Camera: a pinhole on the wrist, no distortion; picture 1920 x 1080 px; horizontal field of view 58.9 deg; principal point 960.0 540.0 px. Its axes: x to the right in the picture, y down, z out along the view. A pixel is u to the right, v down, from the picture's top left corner.
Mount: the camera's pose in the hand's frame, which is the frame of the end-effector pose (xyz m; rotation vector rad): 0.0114 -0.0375 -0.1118 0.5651 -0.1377 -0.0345
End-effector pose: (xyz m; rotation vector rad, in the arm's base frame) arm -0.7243 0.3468 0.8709 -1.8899 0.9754 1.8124
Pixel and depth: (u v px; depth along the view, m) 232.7 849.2 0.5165
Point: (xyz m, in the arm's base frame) -0.8137 0.7960 1.0544
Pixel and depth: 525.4 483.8 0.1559
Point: -0.6469 0.4517 0.8924
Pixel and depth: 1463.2 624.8 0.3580
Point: -0.7319 0.6264 0.7346
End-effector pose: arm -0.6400 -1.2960 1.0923 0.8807 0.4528 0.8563
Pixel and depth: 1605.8 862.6 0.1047
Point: -0.5881 -1.2902 1.0222
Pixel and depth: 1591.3 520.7 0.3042
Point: -0.3937 -1.3783 1.0087
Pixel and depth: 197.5 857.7 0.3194
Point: -0.5646 -1.5698 1.0715
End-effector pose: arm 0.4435 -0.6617 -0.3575 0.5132 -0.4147 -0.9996
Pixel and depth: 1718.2 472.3 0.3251
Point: 0.2446 -0.8959 -0.3444
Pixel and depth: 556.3 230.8 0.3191
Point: 0.1574 -0.7029 -0.4213
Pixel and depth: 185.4 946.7 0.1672
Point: 0.3197 -0.6325 -0.3842
